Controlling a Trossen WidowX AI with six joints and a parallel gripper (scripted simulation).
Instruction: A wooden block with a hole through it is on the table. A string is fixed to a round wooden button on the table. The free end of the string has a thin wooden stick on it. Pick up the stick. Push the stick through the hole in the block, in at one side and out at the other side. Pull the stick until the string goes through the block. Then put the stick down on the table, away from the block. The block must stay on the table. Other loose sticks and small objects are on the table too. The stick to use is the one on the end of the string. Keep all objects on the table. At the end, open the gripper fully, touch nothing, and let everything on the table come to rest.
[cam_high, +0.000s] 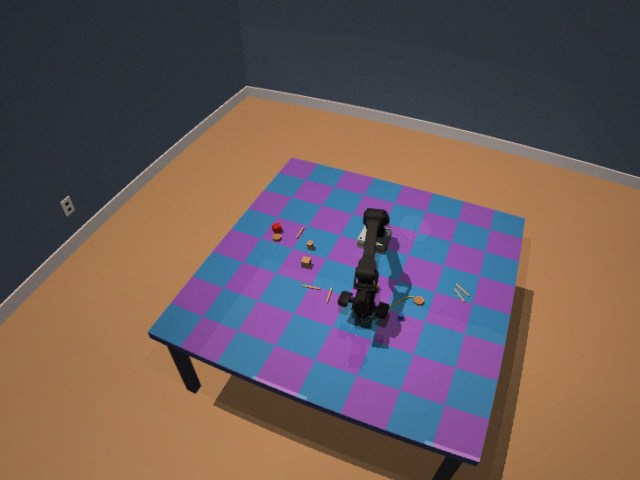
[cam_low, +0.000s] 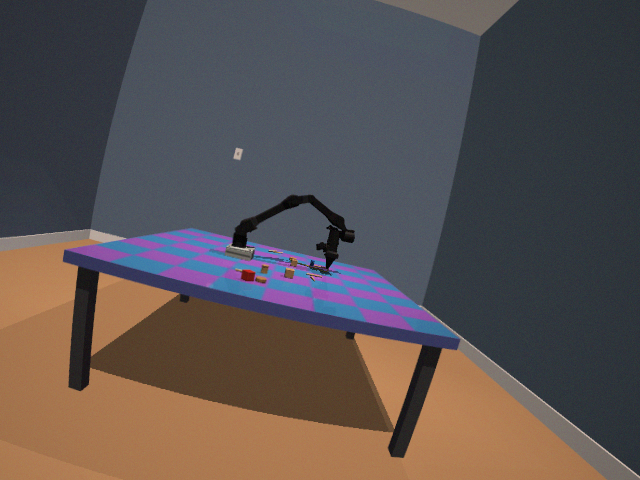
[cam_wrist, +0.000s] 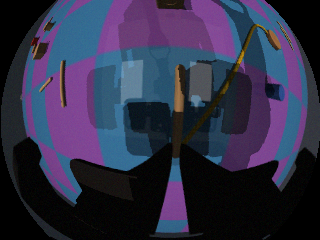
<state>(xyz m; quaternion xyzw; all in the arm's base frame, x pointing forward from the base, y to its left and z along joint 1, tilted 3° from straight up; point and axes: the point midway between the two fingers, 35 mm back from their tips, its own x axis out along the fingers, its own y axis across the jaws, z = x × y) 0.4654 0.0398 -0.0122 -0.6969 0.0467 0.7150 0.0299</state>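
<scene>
Now: the blue object 50 mm behind my gripper tip, 140 mm to the left of it and 10 mm below it. From my gripper tip the other things lie so: wooden cylinder: 330 mm behind, 310 mm to the right, 10 mm below; then thin wooden stick: 20 mm behind; then round wooden button: 160 mm behind, 200 mm to the left, 10 mm below.
</scene>
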